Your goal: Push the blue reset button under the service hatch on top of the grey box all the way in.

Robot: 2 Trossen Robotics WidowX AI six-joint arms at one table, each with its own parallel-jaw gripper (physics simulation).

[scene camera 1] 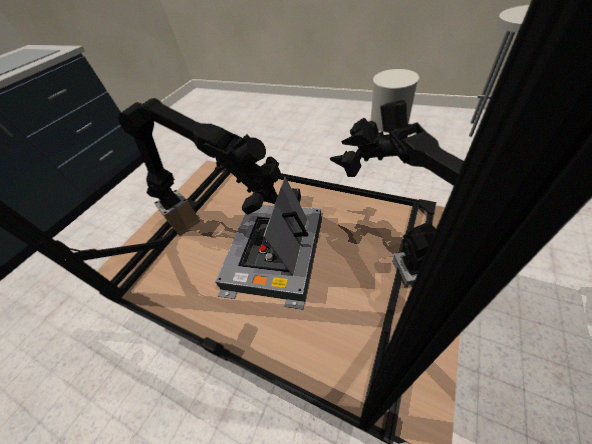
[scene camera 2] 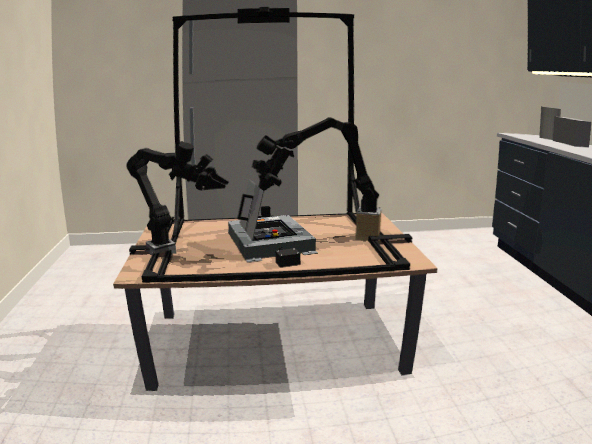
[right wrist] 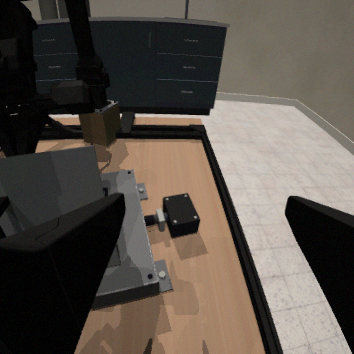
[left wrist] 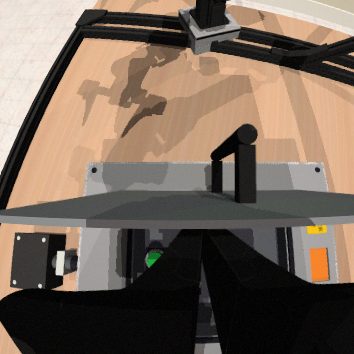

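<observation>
The grey box (scene camera 1: pixel 227 262) (scene camera 2: pixel 280 250) (left wrist: pixel 95 185) (right wrist: pixel 140 260) lies on the table. Its hatch (scene camera 1: pixel 284 235) (scene camera 2: pixel 254 207) (left wrist: pixel 170 210) (right wrist: pixel 55 175) stands raised, leaning slightly. The blue button (scene camera 2: pixel 268 236) shows small in the recess in scene camera 2, near a red button (scene camera 1: pixel 263 248) (scene camera 2: pixel 275 231); how deep it sits cannot be told. A green button (left wrist: pixel 154 258) shows in the left wrist view. My left gripper (scene camera 2: pixel 264 187) (left wrist: pixel 199 223) is shut and empty, at the hatch's inner side above the recess. My right gripper (scene camera 1: pixel 337 150) (scene camera 2: pixel 227 183) (right wrist: pixel 206 203) is open and empty, raised beyond the handle side, apart from the hatch.
A black block (scene camera 2: pixel 288 257) (left wrist: pixel 31 260) (right wrist: pixel 181 215) with a connector sits beside the box. The hatch handle (scene camera 1: pixel 295 224) (left wrist: pixel 246 165) sticks out towards my right arm's side. Black rails edge the table (scene camera 1: pixel 320 345). A brown block (scene camera 1: pixel 182 217) (right wrist: pixel 101 125) supports my left arm.
</observation>
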